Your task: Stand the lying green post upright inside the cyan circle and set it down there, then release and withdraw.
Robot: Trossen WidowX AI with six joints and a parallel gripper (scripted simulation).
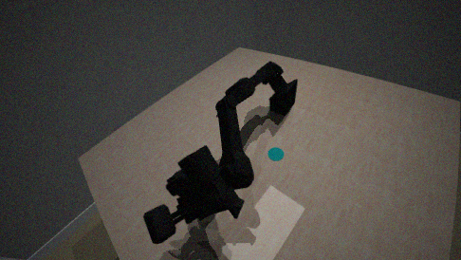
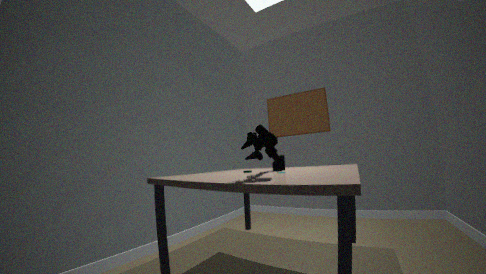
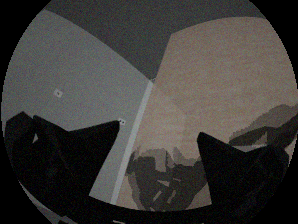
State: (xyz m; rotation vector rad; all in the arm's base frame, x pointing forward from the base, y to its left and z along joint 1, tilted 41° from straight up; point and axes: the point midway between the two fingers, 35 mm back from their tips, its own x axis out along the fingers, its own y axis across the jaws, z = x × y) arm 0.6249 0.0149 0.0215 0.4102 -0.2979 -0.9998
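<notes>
The green post lies 480 mm behind my gripper tip, 200 mm to the right of it and 130 mm below it. From my gripper tip the other things lie so: cyan circle (380 mm behind, 120 mm to the left, 140 mm below).
</notes>
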